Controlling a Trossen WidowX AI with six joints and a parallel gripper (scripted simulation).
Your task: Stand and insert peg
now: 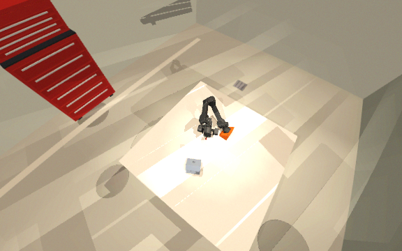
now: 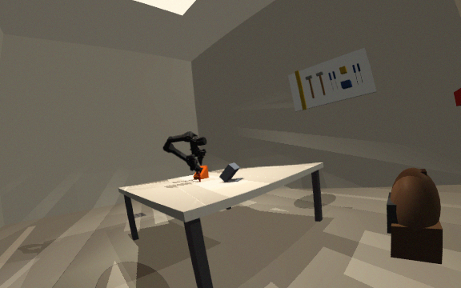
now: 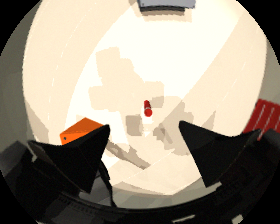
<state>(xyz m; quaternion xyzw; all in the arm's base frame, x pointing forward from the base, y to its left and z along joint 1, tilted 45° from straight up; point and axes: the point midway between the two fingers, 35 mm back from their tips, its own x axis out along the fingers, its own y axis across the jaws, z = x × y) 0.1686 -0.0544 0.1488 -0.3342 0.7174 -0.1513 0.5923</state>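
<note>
Now: the red peg 60 mm below my gripper tip and 10 mm to the right of it. Round my gripper tip: grey sloped panel: 300 mm ahead, 60 mm below, 30 mm to the left.
</note>
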